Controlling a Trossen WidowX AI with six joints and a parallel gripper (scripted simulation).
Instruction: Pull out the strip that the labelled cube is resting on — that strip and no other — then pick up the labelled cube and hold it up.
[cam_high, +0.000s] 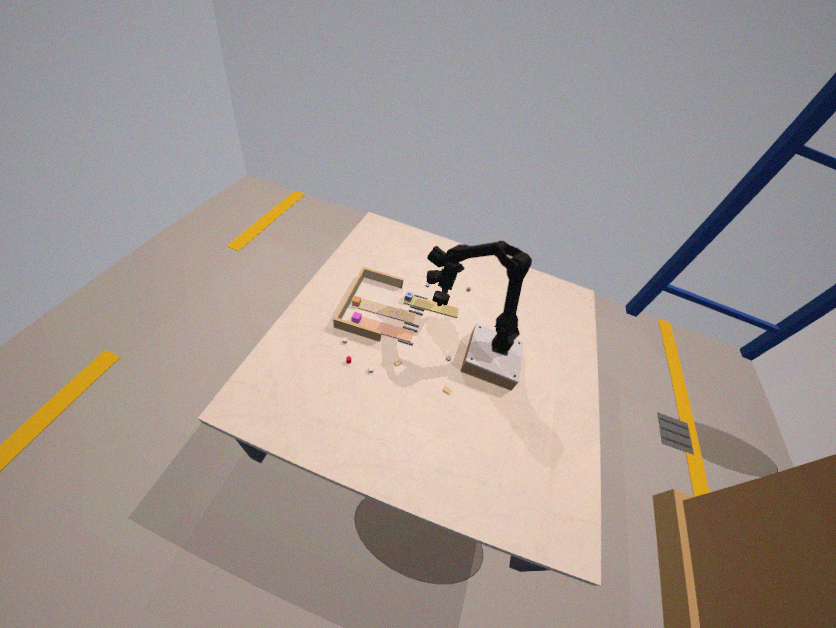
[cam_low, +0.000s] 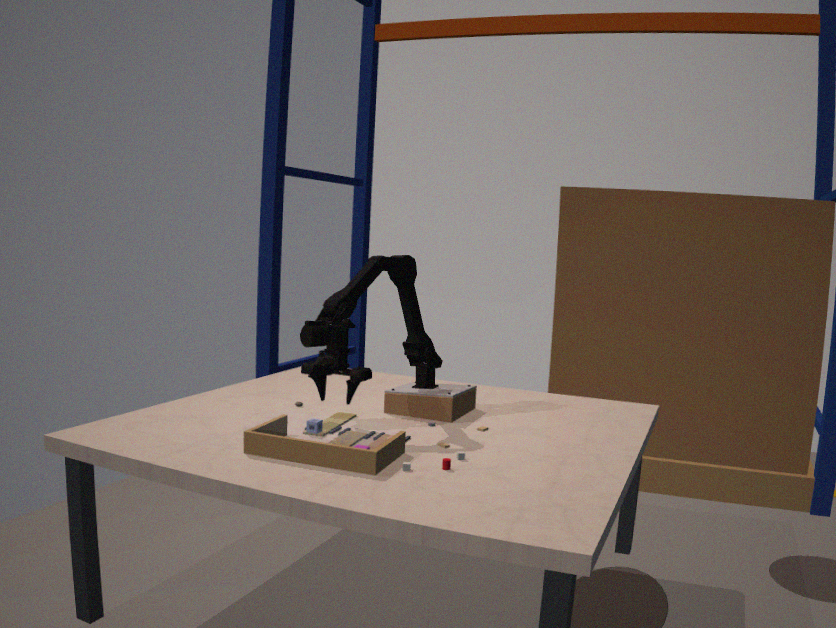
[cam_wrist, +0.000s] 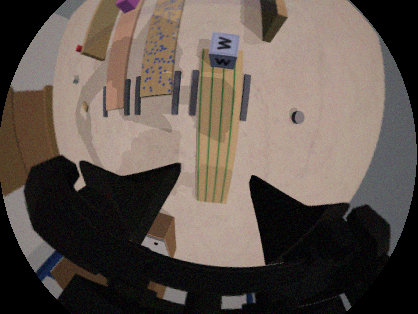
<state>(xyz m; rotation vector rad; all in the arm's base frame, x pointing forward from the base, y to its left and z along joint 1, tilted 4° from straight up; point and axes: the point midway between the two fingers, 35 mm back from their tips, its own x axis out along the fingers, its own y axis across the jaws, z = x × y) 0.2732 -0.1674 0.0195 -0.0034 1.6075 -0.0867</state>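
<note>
The labelled cube lies 140 mm ahead of my gripper tip and 30 mm below it. The rest, counted from my gripper tip: small red cylinder: 260 mm ahead, 380 mm to the left, 40 mm below.
</note>
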